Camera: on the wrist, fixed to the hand. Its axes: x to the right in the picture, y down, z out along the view.
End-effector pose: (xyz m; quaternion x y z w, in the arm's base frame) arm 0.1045 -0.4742 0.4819 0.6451 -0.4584 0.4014 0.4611
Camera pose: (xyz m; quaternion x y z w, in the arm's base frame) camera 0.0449 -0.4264 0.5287 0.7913 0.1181 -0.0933 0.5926
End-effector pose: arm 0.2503 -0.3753 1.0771 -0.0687 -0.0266 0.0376 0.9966
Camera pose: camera 0.2677 -0.3227 1.0068 -0.0392 -0.1199 -0.6881 0.7146
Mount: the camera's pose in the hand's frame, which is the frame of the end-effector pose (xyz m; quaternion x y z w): 0.0181 0.0605 -0.0635 -0.0128 -0.0517 -0.7198 0.6921
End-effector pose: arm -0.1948 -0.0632 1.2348 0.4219 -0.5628 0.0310 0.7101
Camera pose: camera -0.1705 0.0081 1.2832 0.6896 -0.1229 -0.5187 0.4901
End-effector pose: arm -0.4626 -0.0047 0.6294 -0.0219 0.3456 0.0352 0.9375
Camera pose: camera -0.4948 0.0524 0.5684 -0.2741 0.1745 -0.6449 0.6918
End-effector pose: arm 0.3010 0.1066 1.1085 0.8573 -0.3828 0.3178 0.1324
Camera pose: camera 0.2372 0.0855 1.1677 0.8836 0.3412 0.0754 0.3116
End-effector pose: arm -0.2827 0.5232 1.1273 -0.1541 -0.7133 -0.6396 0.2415
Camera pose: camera -0.2565 0.4670 1.1919 -0.3706 0.6089 0.6177 0.3321
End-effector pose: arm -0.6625 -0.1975 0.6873 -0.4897 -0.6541 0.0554 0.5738
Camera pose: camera -0.5740 -0.1847 0.6828 0.1274 -0.8356 -0.3577 0.3969
